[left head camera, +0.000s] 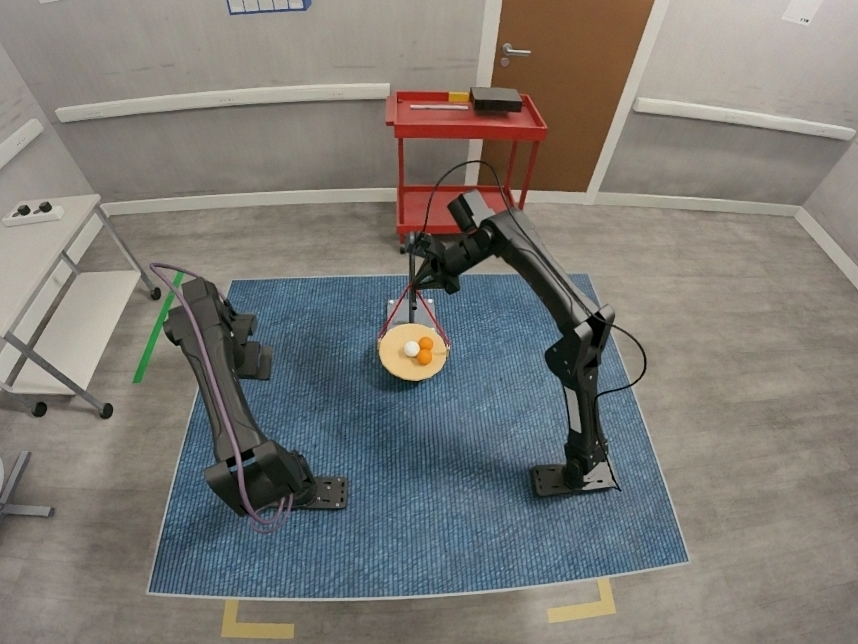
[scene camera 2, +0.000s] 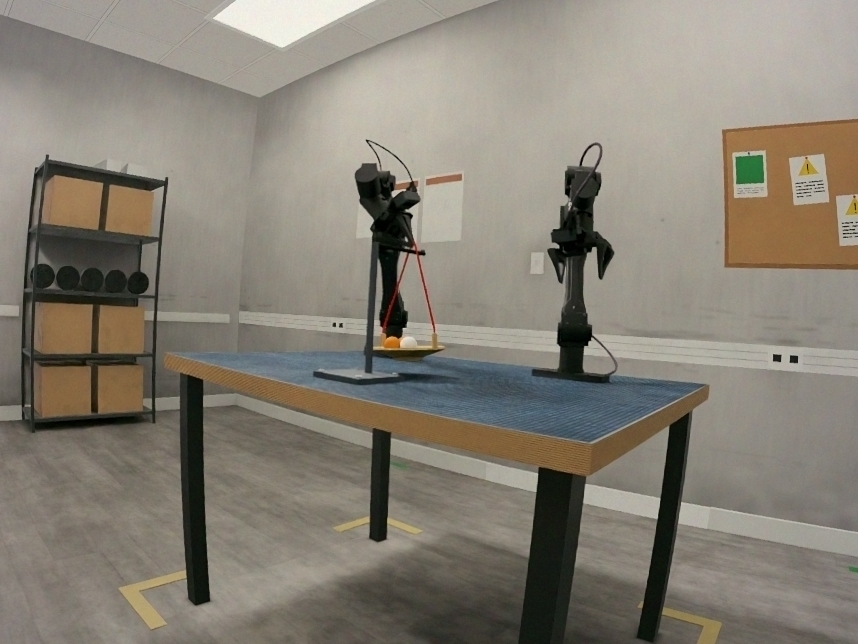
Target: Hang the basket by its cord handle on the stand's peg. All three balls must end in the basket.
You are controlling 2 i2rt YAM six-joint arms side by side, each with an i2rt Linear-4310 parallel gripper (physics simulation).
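Frame: origin at the left arm's base, x left, y back, z up, level; centimetres.
Seen in the pictures: left gripper, fingertip midpoint: [left head camera: 244, 373] [scene camera 2: 580, 281]; right gripper, fingertip midpoint: [left head camera: 411, 287] [scene camera 2: 413, 246]; left arm's base, origin of the base link: [left head camera: 303, 492] [scene camera 2: 570, 375]; right arm's base, origin of the base link: [left head camera: 574, 477].
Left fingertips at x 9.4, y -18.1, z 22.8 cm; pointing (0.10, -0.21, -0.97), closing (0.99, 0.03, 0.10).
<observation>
Offsets run from my left fingertips to a thing's middle. "pt": to the spot under its first point. Level surfaces: height alone.
The shallow tan basket @(dx -34.7, dy -16.6, dz -16.9 cm) [left head camera: 393, 361] [scene camera 2: 417, 352] hangs level above the table beside the stand [left head camera: 395, 313] [scene camera 2: 370, 311]. A white ball @(dx -34.4, dy -16.6, dz -16.5 cm) [left head camera: 411, 348] [scene camera 2: 408, 342] and two orange balls @(dx -38.0, dy -18.2, dz -16.7 cm) [left head camera: 426, 343] @(dx -37.7, dy -14.3, dz -16.6 cm) [left head camera: 424, 357] lie in it; one orange ball @(pt dx -36.9, dy -19.7, dz -16.0 cm) [scene camera 2: 391, 342] shows in scene camera 2. My right gripper [left head camera: 414, 284] [scene camera 2: 414, 241] is shut on the top of the red cord handle [left head camera: 434, 315] [scene camera 2: 424, 291], close above the peg @(pt dx -34.3, dy -14.3, dz +5.1 cm) [scene camera 2: 420, 253]. Whether the cord rests on the peg cannot be told. My left gripper [left head camera: 255, 345] [scene camera 2: 580, 278] is open and empty, high and away from the basket.
The blue-topped table @(dz -23.5 cm) [left head camera: 443, 526] [scene camera 2: 485, 408] carries both arms. The stand's upright post rises close to the right gripper. A red cart [left head camera: 471, 131] stands beyond the table, a white side table [left head camera: 41, 249] at the left in the head view, and a shelf rack [scene camera 2: 161, 277] in scene camera 2.
</observation>
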